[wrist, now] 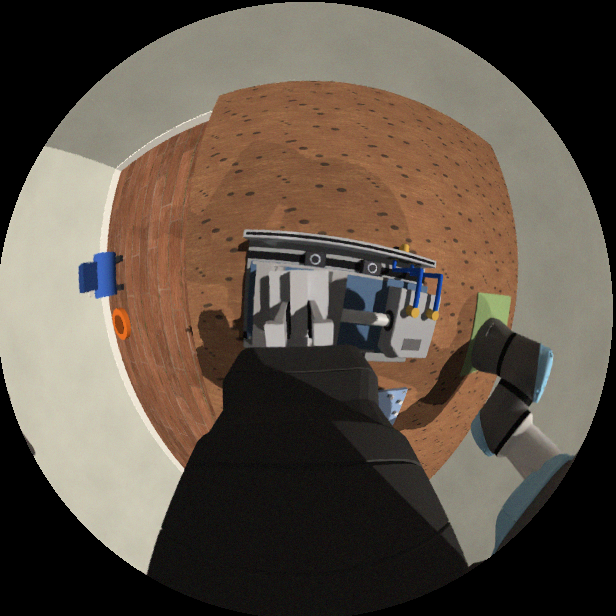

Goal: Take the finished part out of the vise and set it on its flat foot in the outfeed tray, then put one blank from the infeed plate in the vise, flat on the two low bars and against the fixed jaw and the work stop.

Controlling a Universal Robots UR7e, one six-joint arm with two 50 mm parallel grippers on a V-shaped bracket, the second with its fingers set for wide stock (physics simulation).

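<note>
The vise [339, 298] stands in the middle of the wrist view on the brown perforated table, seen from above. It has a blue base, grey jaws, a screw rod and a long dark rail along its far side. A stepped grey piece [298, 313] sits between the jaws at the vise's left end; I cannot tell whether it is the finished part or jaw blocks. My gripper's black body [304, 367] fills the lower middle and its top edge overlaps the vise's near side. Its fingers are hidden, so I cannot see whether they are open or holding anything.
A green plate [493, 313] lies right of the vise, partly covered by the arm's dark and light-blue links [511, 373]. A small blue perforated piece [396, 402] shows beside the gripper body. A blue bracket [97, 274] and an orange ring [120, 323] sit at the table's left edge.
</note>
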